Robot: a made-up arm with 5 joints.
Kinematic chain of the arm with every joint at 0, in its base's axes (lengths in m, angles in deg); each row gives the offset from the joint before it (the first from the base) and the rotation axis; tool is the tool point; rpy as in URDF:
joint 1: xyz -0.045 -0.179 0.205 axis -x
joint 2: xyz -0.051 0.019 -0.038 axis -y
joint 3: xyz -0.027 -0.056 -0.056 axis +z
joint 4: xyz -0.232 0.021 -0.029 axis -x
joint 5: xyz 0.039 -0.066 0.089 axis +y
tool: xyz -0.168 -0.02 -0.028 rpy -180 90 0
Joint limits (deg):
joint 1: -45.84..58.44
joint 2: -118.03..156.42
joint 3: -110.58..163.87
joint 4: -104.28..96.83
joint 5: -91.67..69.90
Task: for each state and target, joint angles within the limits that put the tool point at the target. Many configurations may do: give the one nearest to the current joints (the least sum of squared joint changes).
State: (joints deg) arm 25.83 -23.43 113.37 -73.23 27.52
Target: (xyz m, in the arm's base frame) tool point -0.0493 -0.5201 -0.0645
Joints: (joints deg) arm 10.28 -53.64 117.67 -75.64 27.48
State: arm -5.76 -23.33 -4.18 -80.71 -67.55
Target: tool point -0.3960 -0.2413 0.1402
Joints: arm 6.36 -33.69 24.00 -69.39 -80.30
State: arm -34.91 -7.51 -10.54 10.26 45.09
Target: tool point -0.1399 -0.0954 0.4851
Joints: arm -26.62 -41.69 -41.84 29.88 66.01
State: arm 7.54 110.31 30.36 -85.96 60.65
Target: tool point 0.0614 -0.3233 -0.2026
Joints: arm -21.25 97.07 7.65 -76.91 56.12
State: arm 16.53 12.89 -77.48 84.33 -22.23
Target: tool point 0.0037 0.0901 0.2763
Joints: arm -13.58 23.39 -108.54 90.58 -19.37
